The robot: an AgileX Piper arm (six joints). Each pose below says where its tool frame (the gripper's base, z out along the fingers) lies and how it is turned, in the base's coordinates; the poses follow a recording.
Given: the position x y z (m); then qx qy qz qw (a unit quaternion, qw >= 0).
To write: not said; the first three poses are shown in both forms.
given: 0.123 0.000 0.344 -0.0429 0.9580 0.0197 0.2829
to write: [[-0.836 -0.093 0.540 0.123], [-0.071 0.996 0.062 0.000], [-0.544 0.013 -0.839 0.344], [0 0 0 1]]
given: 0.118 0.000 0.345 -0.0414 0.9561 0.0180 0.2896
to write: [[-0.829 -0.090 0.552 0.118], [-0.069 0.996 0.058 0.000], [-0.555 0.010 -0.832 0.345], [0 0 0 1]]
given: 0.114 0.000 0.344 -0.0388 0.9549 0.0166 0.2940
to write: [[-0.824 -0.084 0.560 0.114], [-0.064 0.996 0.055 0.000], [-0.563 0.009 -0.827 0.344], [0 0 0 1]]
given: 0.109 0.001 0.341 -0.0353 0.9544 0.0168 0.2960
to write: [[-0.822 -0.077 0.564 0.109], [-0.057 0.997 0.053 0.001], [-0.566 0.011 -0.824 0.341], [0 0 0 1]]
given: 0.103 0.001 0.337 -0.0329 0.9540 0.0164 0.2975
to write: [[-0.821 -0.073 0.567 0.103], [-0.053 0.997 0.051 0.001], [-0.569 0.012 -0.822 0.337], [0 0 0 1]]
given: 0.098 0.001 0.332 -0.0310 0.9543 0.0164 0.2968
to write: [[-0.822 -0.069 0.565 0.098], [-0.049 0.998 0.050 0.001], [-0.567 0.013 -0.823 0.332], [0 0 0 1]]
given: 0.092 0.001 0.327 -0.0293 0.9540 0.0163 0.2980
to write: [[-0.821 -0.066 0.568 0.092], [-0.046 0.998 0.049 0.001], [-0.570 0.014 -0.822 0.327], [0 0 0 1]]
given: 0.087 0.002 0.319 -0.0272 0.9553 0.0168 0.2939
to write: [[-0.826 -0.062 0.561 0.087], [-0.042 0.998 0.048 0.002], [-0.562 0.016 -0.827 0.319], [0 0 0 1]]
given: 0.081 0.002 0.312 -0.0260 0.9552 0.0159 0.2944
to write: [[-0.825 -0.059 0.562 0.081], [-0.040 0.998 0.046 0.002], [-0.563 0.015 -0.826 0.312], [0 0 0 1]]
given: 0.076 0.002 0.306 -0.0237 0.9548 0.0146 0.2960
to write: [[-0.824 -0.054 0.565 0.076], [-0.037 0.998 0.042 0.002], [-0.566 0.014 -0.824 0.306], [0 0 0 1]]
